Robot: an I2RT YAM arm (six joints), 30 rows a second.
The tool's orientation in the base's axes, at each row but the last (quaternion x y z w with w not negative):
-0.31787, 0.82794, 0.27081, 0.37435
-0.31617, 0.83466, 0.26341, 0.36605
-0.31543, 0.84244, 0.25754, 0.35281
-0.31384, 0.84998, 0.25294, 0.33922
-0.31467, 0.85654, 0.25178, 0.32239
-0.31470, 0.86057, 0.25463, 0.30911
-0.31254, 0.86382, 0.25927, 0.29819
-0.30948, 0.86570, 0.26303, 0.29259
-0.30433, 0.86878, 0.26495, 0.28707
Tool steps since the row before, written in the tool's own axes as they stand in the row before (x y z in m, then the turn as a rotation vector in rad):
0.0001, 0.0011, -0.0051, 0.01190, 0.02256, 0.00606
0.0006, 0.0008, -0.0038, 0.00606, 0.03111, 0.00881
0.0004, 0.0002, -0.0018, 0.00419, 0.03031, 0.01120
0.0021, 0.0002, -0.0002, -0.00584, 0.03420, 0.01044
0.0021, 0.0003, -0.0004, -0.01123, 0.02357, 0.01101
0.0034, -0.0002, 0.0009, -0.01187, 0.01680, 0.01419
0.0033, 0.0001, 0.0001, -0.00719, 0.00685, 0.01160
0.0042, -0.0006, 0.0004, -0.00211, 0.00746, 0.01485
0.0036, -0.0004, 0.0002, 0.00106, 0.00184, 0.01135
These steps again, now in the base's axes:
-0.0031, -0.0028, 0.0031, -0.01990, 0.01500, -0.00815
-0.0026, -0.0022, 0.0020, -0.02173, 0.02446, -0.00346
-0.0011, -0.0012, 0.0009, -0.01909, 0.02615, -0.00369
-0.0014, -0.0008, -0.0014, -0.01641, 0.03191, 0.00502
-0.0016, -0.0008, -0.0012, -0.00552, 0.02713, 0.00604
-0.0016, -0.0009, -0.0030, 0.00078, 0.02483, 0.00267
-0.0021, -0.0011, -0.0023, 0.00384, 0.01472, -0.00132
-0.0021, -0.0018, -0.0033, 0.00130, 0.01526, -0.00679
-0.0020, -0.0015, -0.0026, 0.00189, 0.00805, -0.00806

